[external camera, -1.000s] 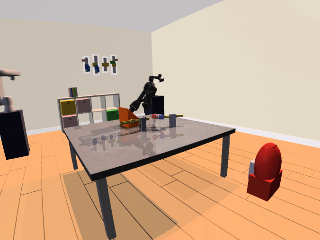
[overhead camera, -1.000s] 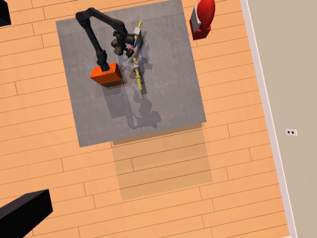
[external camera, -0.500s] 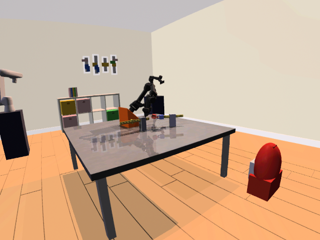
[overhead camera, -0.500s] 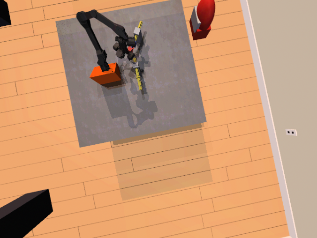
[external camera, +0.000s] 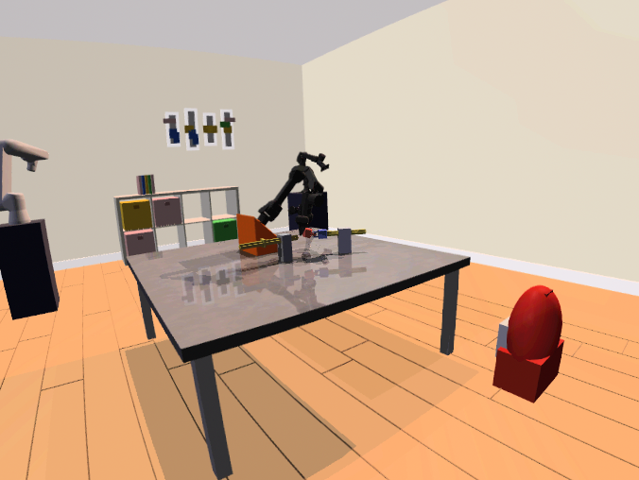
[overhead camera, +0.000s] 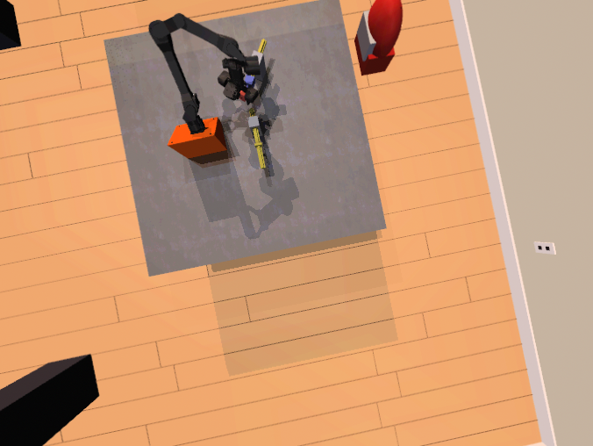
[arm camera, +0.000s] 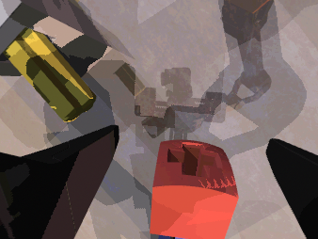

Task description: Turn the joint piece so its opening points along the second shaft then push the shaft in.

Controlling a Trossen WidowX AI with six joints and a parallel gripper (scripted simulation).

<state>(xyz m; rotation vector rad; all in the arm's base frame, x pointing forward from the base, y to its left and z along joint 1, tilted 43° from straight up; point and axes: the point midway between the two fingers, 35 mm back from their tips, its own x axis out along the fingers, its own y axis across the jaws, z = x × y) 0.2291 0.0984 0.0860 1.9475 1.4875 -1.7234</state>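
Now: gripper tip 2 cm to the right of the red square joint piece and 2 cm short of it.
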